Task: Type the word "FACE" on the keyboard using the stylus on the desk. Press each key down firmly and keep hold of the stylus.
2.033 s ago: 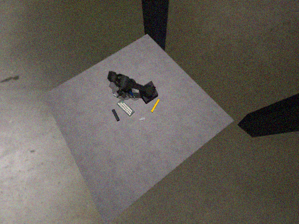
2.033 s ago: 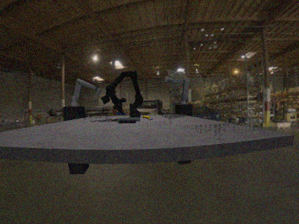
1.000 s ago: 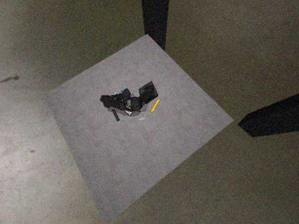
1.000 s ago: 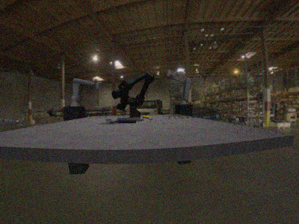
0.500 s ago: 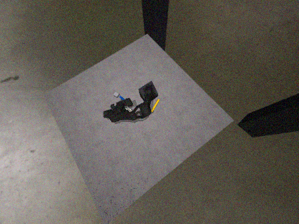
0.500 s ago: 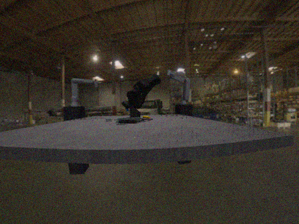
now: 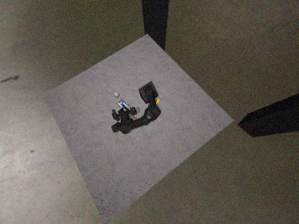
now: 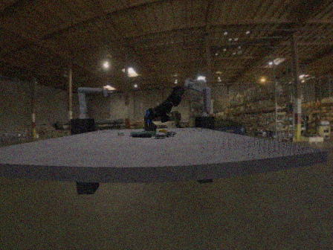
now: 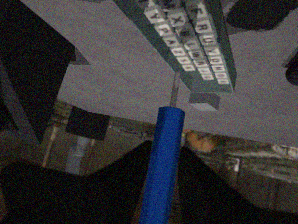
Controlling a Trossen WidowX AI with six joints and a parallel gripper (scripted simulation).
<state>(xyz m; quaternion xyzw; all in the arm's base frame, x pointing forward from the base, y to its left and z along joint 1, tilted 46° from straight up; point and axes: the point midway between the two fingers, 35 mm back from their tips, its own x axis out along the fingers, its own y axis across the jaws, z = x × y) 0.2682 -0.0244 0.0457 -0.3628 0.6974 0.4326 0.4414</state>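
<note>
The dark flat object is 110 mm below my gripper tip, 100 mm ahead of it and 40 mm to the right of it. Also, from my gripper tip: light block: 200 mm to the right, 110 mm below, 30 mm behind; then blue stylus: 10 mm below.
</note>
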